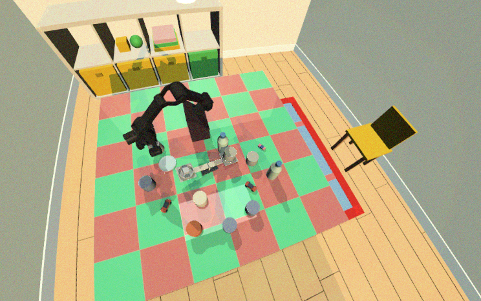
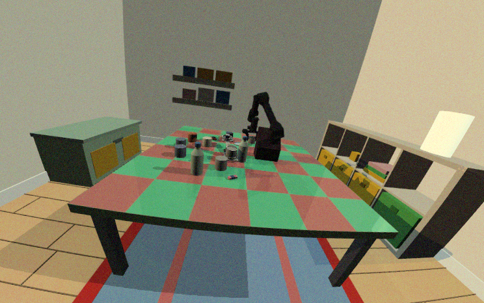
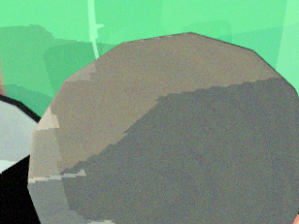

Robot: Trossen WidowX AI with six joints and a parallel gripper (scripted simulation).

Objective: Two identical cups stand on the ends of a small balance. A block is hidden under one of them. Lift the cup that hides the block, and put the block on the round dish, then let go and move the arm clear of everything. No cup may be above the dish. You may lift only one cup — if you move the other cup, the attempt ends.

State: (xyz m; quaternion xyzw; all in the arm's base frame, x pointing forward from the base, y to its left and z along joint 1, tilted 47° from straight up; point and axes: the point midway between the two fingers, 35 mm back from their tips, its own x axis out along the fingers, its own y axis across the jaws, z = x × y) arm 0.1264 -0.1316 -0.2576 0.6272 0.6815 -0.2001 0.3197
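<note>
My gripper tip is 10 cm short of the round pale dish, 4 cm to the right of it and 3 cm above it. The rest, counted from my gripper tip: balance beam: 19 cm ahead, 27 cm to the left, 1 cm above; then cream cylinder: 35 cm ahead, 19 cm to the left; then small balance: 19 cm ahead, 27 cm to the left, 1 cm below.
</note>
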